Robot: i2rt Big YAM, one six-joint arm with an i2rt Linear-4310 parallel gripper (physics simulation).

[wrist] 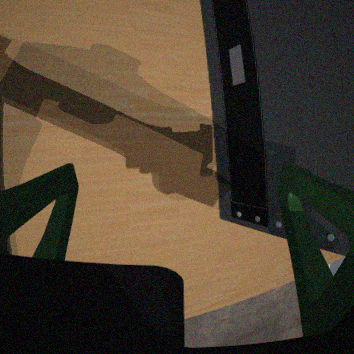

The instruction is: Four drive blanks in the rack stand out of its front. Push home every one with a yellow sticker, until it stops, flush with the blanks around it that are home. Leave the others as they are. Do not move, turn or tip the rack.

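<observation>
The dark grey rack [312, 75] fills the right side of the wrist view, its lower corner at the centre right. A long black strip [245, 135] with a pale grey rectangle [237, 65] runs along it near its left edge, with small round screw heads at the lower end. I cannot make out single drive blanks, and no yellow sticker shows. My gripper [177, 174] is open and empty. Its left green finger is over the table, left of the rack. Its right green finger overlaps the rack's lower part in the view; the gap between them cannot be judged.
The wooden table top [150, 225] lies left of and below the rack, with dark shadows of the arm across it. A grey stone-like surface [240, 310] shows beyond the table's edge at the bottom. A pale sliver [337, 265] shows through the right finger's opening.
</observation>
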